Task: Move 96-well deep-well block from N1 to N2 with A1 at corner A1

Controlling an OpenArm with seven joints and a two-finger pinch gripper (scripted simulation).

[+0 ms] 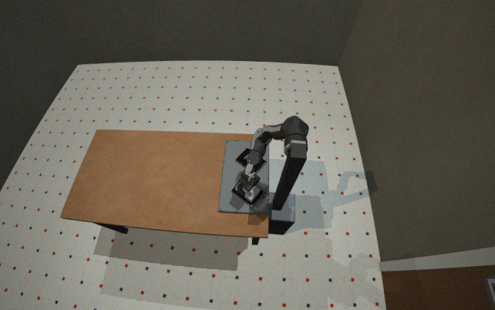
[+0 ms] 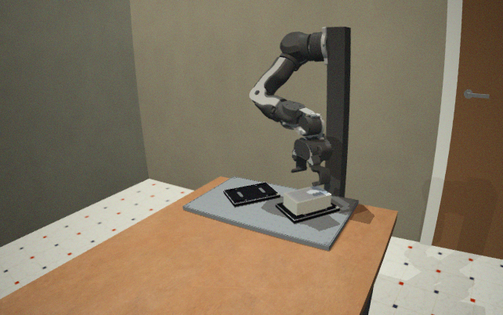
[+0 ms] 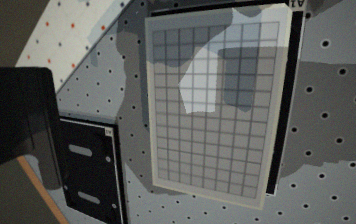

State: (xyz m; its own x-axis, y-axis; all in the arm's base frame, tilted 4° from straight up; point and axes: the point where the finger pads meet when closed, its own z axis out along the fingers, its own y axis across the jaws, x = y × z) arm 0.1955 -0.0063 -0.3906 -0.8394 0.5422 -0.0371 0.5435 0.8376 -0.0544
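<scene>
The deep-well block lies 70 mm below my hand. The rest, counted from my hand: plate nest N1: 100 mm below; then A1 label: 90 mm below, 80 mm to the left, 30 mm behind; then plate nest N2: 210 mm to the right, 100 mm below.
</scene>
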